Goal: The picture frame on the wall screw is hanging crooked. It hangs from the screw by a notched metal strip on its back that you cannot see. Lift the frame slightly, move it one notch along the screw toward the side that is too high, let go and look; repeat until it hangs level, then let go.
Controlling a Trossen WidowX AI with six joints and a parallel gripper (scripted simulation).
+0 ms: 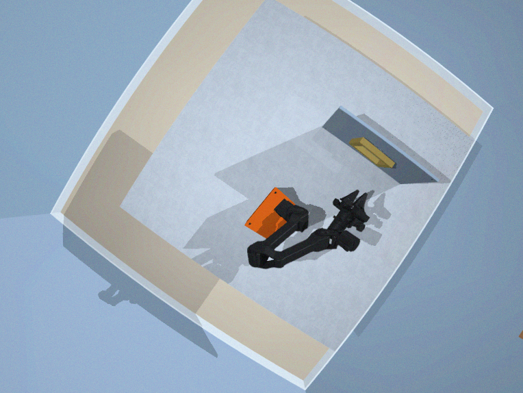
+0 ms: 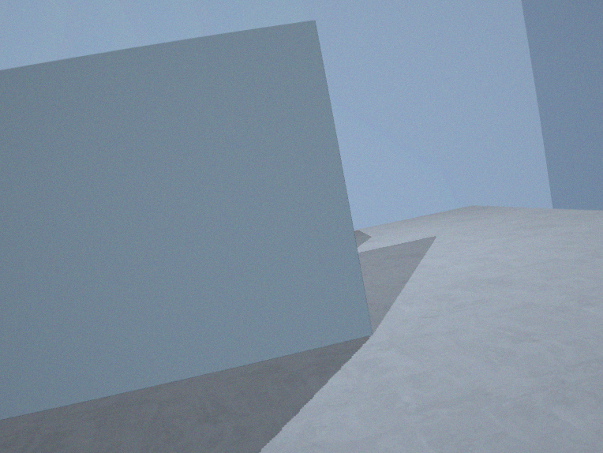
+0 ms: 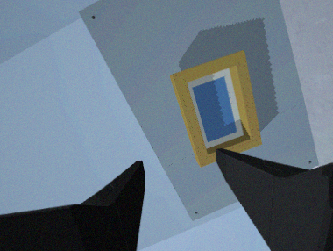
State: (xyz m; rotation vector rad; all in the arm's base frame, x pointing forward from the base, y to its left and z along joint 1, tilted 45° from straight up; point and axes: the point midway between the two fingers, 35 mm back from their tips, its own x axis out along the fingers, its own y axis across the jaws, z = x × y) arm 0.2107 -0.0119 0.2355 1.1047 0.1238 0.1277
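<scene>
My gripper tip is 17 cm short of the picture frame, 6 cm to the right of it and 9 cm above it. Also, from my gripper tip: grey wall panel (19 cm ahead, 5 cm to the left, 10 cm below).
</scene>
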